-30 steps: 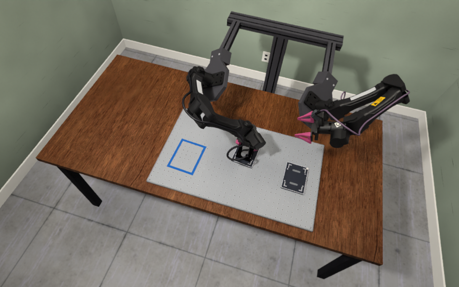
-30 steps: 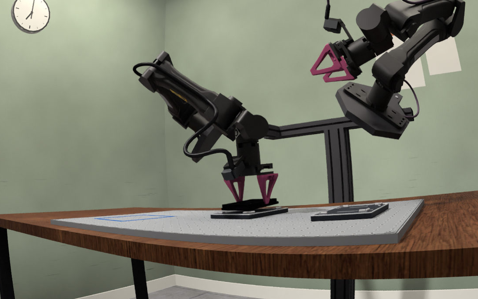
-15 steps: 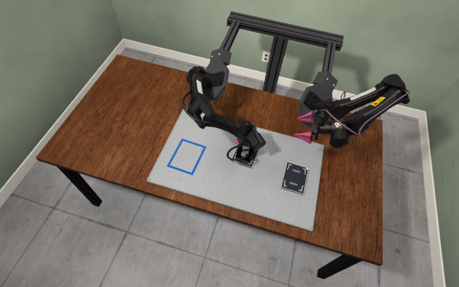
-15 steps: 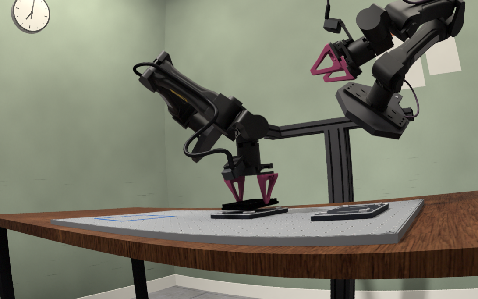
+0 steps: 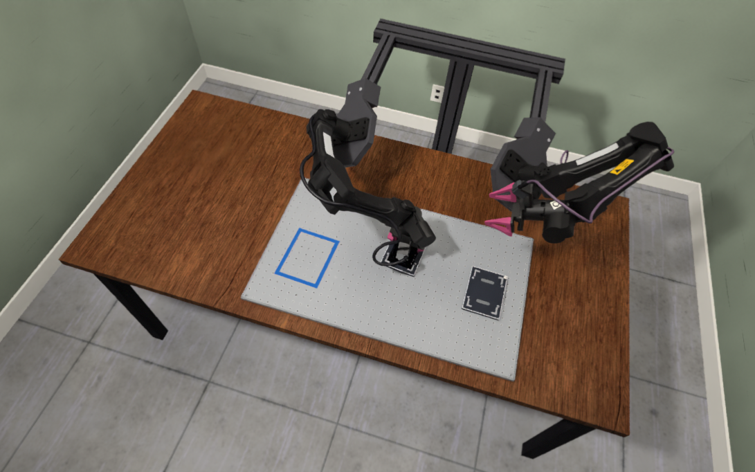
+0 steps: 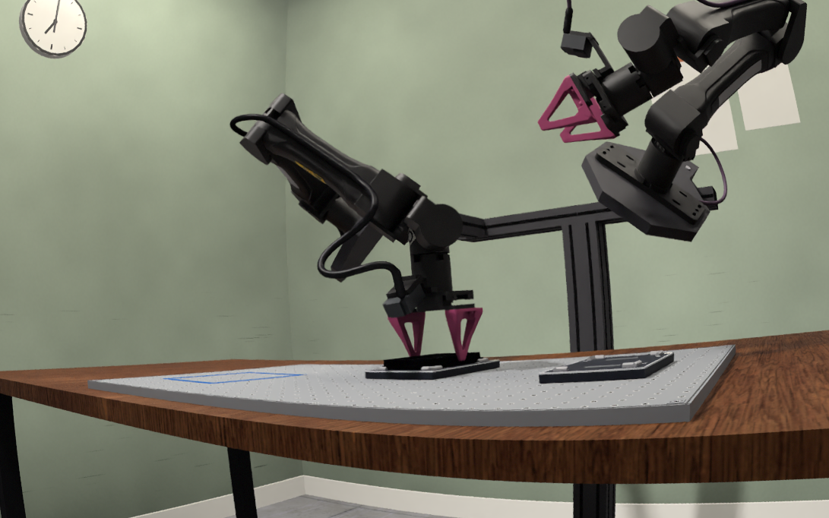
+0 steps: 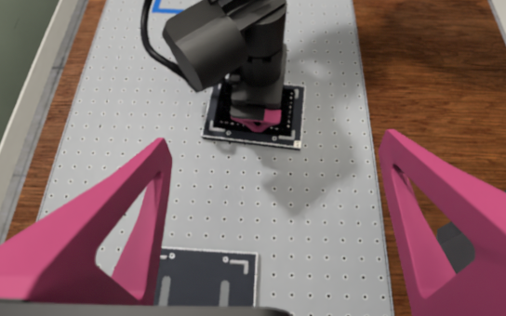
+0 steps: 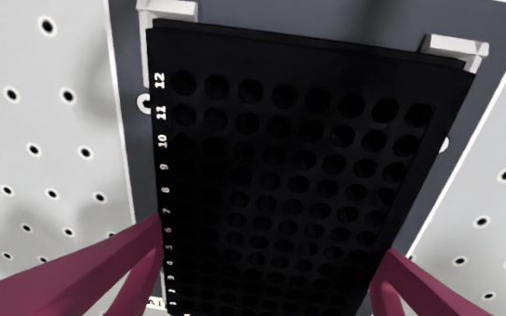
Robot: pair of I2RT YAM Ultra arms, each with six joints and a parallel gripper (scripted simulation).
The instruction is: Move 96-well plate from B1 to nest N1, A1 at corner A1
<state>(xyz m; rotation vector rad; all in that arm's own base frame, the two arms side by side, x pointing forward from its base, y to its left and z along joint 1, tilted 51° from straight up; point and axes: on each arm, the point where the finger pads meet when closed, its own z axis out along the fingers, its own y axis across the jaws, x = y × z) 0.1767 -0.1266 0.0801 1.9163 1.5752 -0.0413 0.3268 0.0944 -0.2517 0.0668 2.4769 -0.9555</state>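
Right now the black 96-well plate is 10 mm below my right hand and 10 mm ahead of it. The rest, counted from my right hand: dark nest: 290 mm to the left, 80 mm ahead, 20 mm below; then A1 label: 340 mm to the left, 10 mm below, 10 mm ahead.
Now: the black 96-well plate 10 mm ahead of my left hand, 210 mm to the right of it and 300 mm below it. From my left hand the other things lie so: dark nest (90 mm ahead, 70 mm to the left, 320 mm below); A1 label (10 mm ahead, 130 mm to the left, 310 mm below).
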